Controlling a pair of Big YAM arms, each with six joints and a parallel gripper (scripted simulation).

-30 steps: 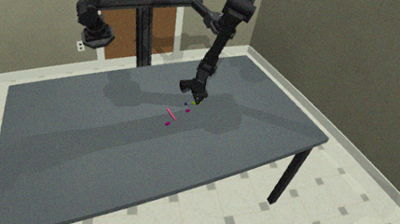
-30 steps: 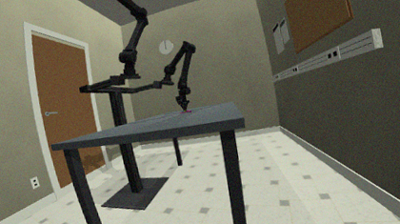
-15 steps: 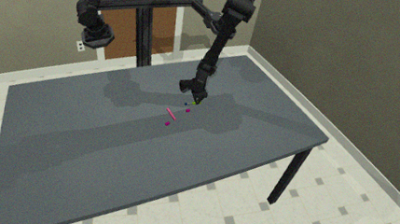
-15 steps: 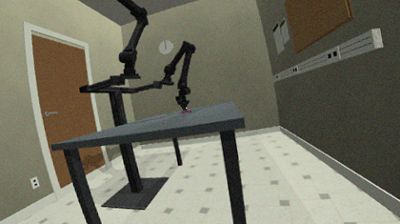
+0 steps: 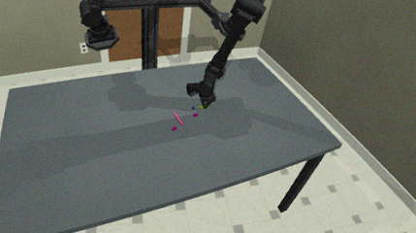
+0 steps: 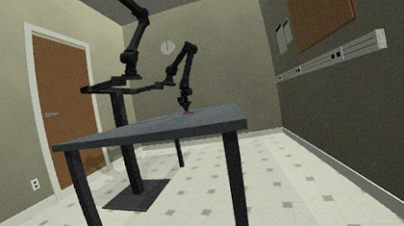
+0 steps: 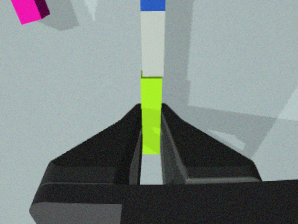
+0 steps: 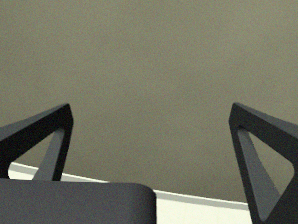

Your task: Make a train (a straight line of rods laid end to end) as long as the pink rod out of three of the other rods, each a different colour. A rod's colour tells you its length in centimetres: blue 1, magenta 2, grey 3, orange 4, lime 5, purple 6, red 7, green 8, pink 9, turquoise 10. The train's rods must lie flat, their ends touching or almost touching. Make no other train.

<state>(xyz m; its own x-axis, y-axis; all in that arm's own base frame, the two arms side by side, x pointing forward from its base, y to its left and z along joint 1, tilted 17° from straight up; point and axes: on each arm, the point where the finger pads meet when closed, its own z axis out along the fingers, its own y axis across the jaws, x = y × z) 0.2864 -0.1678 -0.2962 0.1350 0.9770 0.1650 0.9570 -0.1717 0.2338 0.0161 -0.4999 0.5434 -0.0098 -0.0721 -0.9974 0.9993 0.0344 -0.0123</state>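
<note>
Right now the lime rod is right at my left hand. The rest, counted from my left hand: pink rod: 16 cm to the right, 5 cm ahead, 1 cm below.
</note>
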